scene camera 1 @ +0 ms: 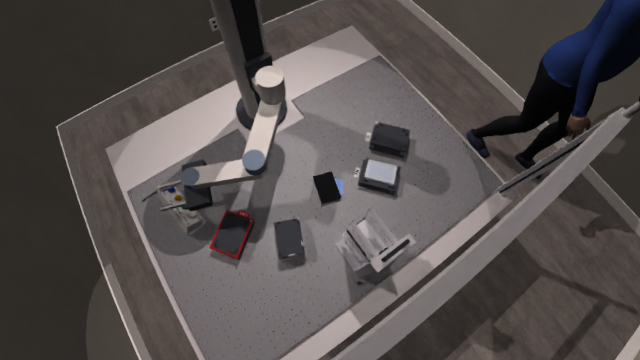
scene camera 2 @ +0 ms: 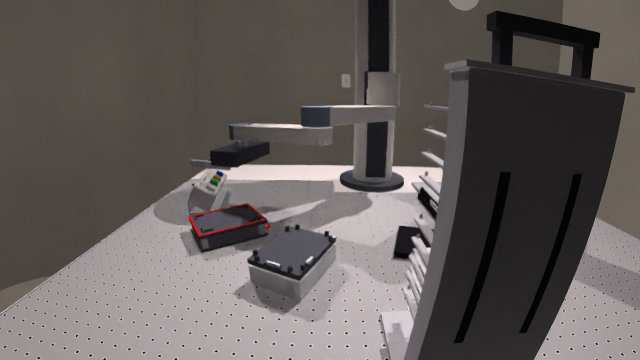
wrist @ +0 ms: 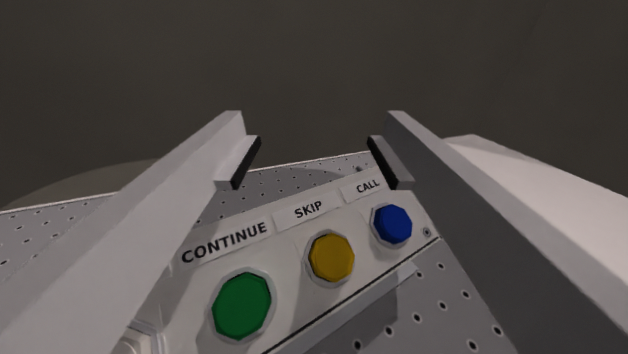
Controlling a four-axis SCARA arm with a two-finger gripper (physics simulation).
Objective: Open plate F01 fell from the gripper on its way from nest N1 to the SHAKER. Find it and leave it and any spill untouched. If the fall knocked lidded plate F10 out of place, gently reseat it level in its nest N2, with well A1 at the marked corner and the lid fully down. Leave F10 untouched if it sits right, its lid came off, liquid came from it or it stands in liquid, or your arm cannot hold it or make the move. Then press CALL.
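Frame: origin at the arm's base, x right, y down, z ahead, level; millimetres.
Where they show: gripper, fingertip midpoint: (scene camera 1: 160, 198) (scene camera 2: 202, 159) (wrist: 314, 127); arm's base, origin of the base link: (scene camera 2: 371, 181).
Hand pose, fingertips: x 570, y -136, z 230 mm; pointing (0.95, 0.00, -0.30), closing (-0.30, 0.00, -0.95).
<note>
Things, the pixels of their top centre, and the offset from my fingertips. "*": a spot on its surface instead.
- button panel, middle of its top: (wrist: 272, 224) (scene camera 2: 207, 174) (scene camera 1: 175, 204) dx -32, dy +40, dz +34 mm
- blue CALL button, middle of its top: (wrist: 395, 213) dx -40, dy +49, dz -44 mm
- yellow SKIP, middle of its top: (wrist: 334, 250) dx -52, dy +49, dz +5 mm
- green CONTINUE, middle of its top: (wrist: 238, 300) dx -62, dy +49, dz +54 mm
- black plate-sized piece, middle of its top: (scene camera 2: 415, 239) (scene camera 1: 327, 186) dx -597, dy +109, dz +290 mm
- blue patch, surface spot: (scene camera 1: 339, 186) * dx -647, dy +122, dz +314 mm
- pale lidded plate, middle of its top: (scene camera 1: 381, 171) dx -818, dy +61, dz +373 mm
- red-rimmed dark block, middle of its top: (scene camera 2: 225, 216) (scene camera 1: 231, 233) dx -165, dy +80, dz +249 mm
- grey block with a dark top, surface spot: (scene camera 2: 295, 252) (scene camera 1: 292, 240) * dx -348, dy +69, dz +408 mm
My gripper (scene camera 1: 160, 198) (scene camera 2: 201, 164) (wrist: 314, 127) is shut as far as it goes, with a gap and no object between the fingertips. It hangs above the button panel (scene camera 1: 189, 219) (scene camera 2: 201, 196). In the wrist view the blue CALL button (wrist: 392, 223) is low right of the fingertips, beside yellow SKIP (wrist: 331, 257) and green CONTINUE (wrist: 242, 306). A black plate-sized piece (scene camera 1: 327, 187) (scene camera 2: 404, 242), probably F01, lies on the table beside a blue patch (scene camera 1: 339, 186). A pale lidded plate (scene camera 1: 381, 172), apparently F10, sits in a dark nest (scene camera 1: 378, 187) and looks about level; its label and well A1 are unreadable.
Another dark nest (scene camera 1: 390, 139) stands behind the plate's nest. A red-rimmed dark block (scene camera 1: 232, 234) (scene camera 2: 229, 221) and a grey block with a dark top (scene camera 1: 289, 238) (scene camera 2: 295, 252) stand near the panel. A tall shelved unit (scene camera 2: 525, 200) stands in front. A person (scene camera 1: 575, 65) is beyond the table.
</note>
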